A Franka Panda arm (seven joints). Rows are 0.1 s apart.
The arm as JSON. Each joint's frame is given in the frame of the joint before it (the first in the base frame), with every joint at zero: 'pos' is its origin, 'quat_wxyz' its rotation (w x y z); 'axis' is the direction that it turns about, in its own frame. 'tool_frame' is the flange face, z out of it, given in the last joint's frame.
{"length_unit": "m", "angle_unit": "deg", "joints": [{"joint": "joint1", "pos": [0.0, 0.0, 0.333], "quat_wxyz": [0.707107, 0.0, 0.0, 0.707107], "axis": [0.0, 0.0, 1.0]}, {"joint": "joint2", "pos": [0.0, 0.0, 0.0], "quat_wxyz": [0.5, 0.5, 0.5, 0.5], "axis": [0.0, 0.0, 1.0]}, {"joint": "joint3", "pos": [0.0, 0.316, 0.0], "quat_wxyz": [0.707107, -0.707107, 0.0, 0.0], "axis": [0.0, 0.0, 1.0]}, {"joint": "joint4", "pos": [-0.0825, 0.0, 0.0], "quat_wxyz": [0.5, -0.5, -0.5, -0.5], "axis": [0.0, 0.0, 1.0]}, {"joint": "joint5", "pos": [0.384, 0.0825, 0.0], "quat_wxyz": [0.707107, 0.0, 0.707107, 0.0], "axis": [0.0, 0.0, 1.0]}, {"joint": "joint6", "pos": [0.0, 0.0, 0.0], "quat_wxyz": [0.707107, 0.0, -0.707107, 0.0], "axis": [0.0, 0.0, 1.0]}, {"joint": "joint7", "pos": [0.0, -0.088, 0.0], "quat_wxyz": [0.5, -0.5, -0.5, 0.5], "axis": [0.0, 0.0, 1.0]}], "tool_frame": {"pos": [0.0, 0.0, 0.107], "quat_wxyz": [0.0, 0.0, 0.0, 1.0]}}
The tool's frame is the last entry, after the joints.
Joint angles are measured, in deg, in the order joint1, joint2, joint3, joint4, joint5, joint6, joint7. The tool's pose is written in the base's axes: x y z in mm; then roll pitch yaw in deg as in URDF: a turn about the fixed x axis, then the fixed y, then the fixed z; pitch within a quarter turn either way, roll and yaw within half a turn. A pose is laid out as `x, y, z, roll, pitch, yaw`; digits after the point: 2 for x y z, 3 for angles.
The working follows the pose.
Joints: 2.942 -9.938 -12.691 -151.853 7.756 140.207 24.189
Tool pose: 407.66, -67.15, 295.88, -174.674, 5.035, -39.535
Where each joint sits with the arm in this pose, in the base's axes (m; each line is computed from the numbers above, not from the rounded line before):
joint1: 0.0000 0.0000 0.3330
joint2: 0.0000 0.0000 0.3330
joint3: -0.0545 -0.0028 0.6443
joint4: 0.0256 -0.0168 0.6581
joint5: 0.3238 -0.0574 0.4057
joint6: 0.3238 -0.0574 0.4057
joint7: 0.4086 -0.0808 0.4020
the tool: 0.4077 -0.0671 0.2959

